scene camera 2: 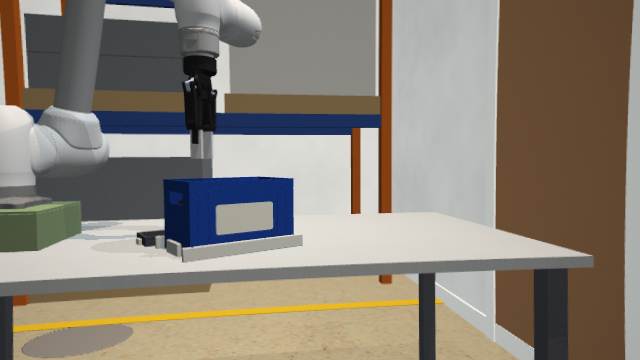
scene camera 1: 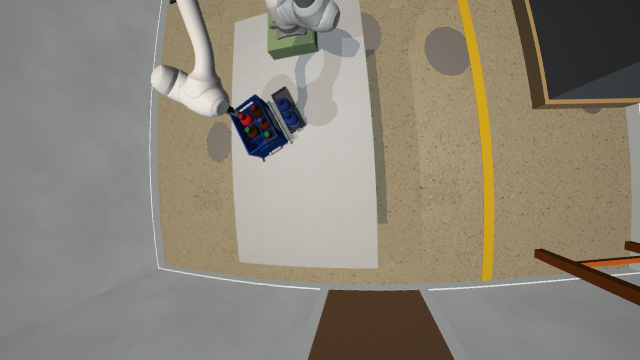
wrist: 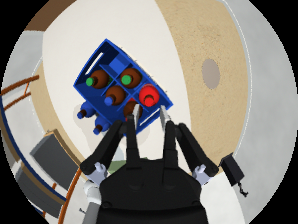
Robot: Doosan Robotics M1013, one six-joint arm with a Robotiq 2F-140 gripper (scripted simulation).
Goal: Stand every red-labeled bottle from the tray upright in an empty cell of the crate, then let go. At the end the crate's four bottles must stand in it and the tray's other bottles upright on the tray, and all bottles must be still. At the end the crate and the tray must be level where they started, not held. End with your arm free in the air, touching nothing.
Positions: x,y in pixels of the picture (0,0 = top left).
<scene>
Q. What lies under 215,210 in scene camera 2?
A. A blue crate.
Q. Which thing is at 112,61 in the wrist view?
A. A blue crate.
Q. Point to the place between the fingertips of my gripper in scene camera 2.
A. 202,158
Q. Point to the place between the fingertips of my gripper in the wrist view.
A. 149,110
</scene>
